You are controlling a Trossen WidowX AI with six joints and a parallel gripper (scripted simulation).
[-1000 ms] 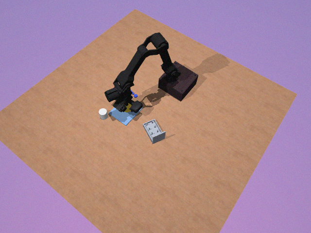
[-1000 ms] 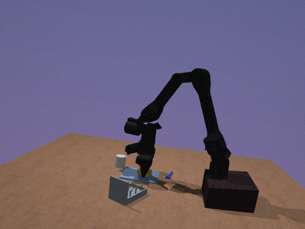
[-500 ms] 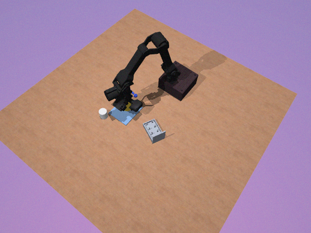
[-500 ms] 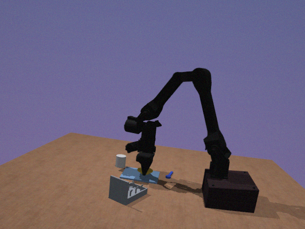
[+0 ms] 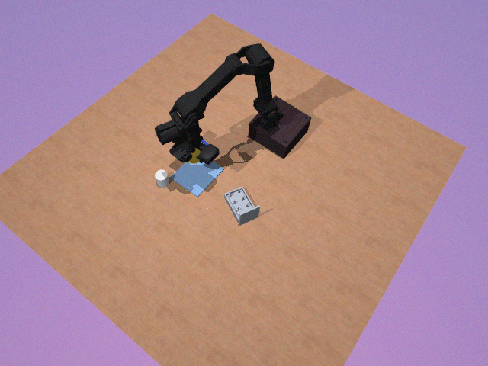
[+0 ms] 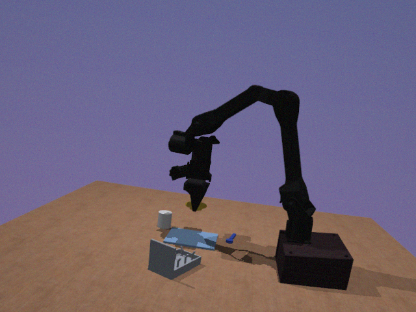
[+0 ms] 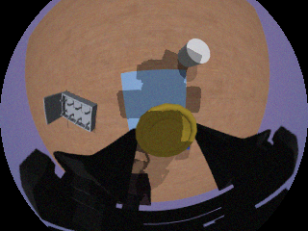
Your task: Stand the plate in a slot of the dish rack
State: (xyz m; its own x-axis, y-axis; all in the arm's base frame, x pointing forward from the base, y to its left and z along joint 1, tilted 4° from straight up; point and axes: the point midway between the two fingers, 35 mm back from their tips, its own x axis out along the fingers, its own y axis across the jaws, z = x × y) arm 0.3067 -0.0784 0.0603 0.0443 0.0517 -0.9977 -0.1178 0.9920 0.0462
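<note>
The grey dish rack lies 10 mm behind my gripper tip, 220 mm to the left of it and 70 mm below it. Also, from my gripper tip: yellow plate (10 mm above); white cup (110 mm ahead, 50 mm to the right, 70 mm below); blue spoon (110 mm behind, 50 mm to the right, 90 mm below).
</note>
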